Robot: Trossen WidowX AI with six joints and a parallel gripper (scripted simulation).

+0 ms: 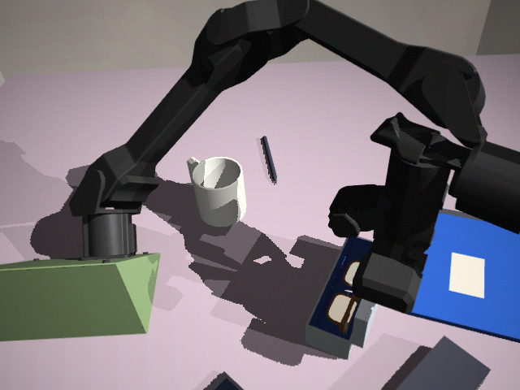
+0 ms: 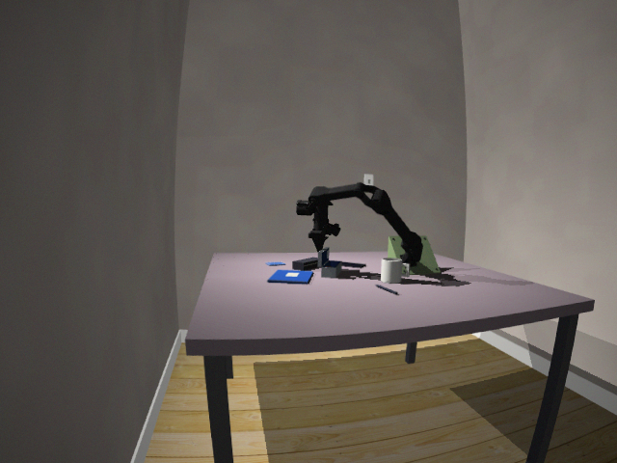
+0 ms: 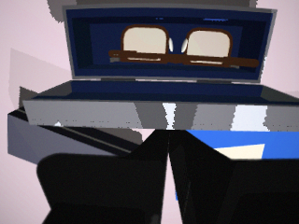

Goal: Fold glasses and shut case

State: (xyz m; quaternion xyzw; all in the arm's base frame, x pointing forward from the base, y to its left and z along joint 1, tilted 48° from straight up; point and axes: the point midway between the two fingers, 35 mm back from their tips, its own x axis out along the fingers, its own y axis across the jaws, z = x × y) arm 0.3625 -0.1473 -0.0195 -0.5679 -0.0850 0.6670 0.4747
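Right now my hand is 10 mm past the glasses case lid, 10 mm to the right of it and 40 mm above it. From my hand the other things lie so: dark grey box: 130 mm to the right, 100 mm below; white mug: 210 mm behind, 240 mm to the left, 80 mm below; glasses case: 30 mm behind, 20 mm to the left, 70 mm below.
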